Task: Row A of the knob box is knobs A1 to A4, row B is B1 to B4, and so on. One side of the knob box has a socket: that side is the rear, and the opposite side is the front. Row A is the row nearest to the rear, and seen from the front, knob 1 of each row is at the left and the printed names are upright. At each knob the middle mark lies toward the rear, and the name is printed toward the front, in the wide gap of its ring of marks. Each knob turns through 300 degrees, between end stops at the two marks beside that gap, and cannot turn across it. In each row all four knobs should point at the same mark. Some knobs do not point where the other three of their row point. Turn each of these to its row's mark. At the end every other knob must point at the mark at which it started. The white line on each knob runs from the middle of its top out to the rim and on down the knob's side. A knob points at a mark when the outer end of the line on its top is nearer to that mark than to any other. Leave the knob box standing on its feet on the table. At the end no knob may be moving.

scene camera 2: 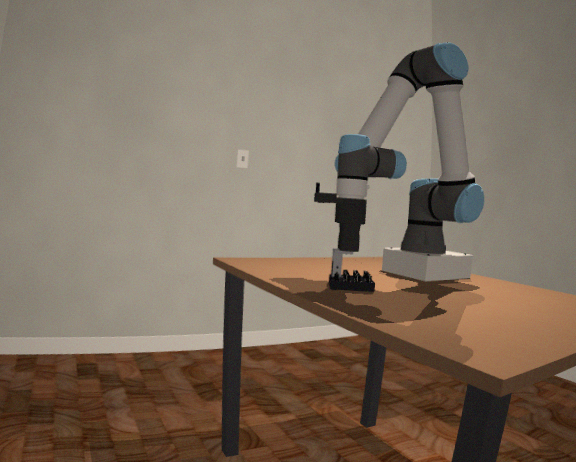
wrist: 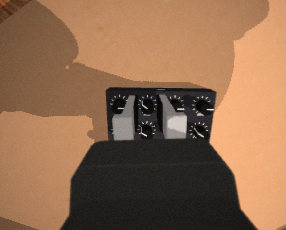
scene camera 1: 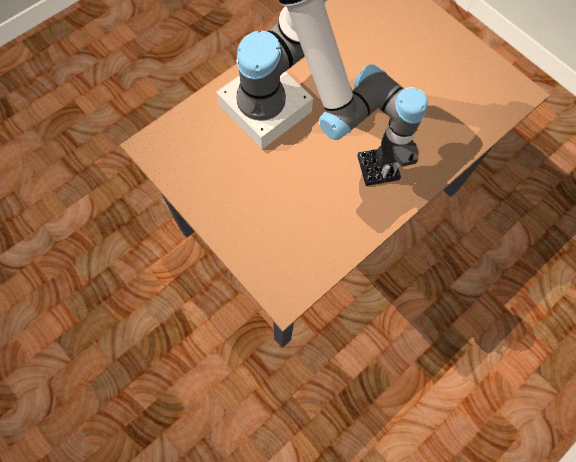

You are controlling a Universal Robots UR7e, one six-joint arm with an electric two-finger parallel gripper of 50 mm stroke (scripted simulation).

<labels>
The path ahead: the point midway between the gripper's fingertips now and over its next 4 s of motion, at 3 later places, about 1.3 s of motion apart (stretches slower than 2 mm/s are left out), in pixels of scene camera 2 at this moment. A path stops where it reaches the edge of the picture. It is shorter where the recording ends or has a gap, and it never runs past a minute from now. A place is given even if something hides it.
My gripper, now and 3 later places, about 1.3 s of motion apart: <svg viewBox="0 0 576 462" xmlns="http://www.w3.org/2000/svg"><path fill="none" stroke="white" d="M335 275L336 260L330 257L329 254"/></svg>
</labels>
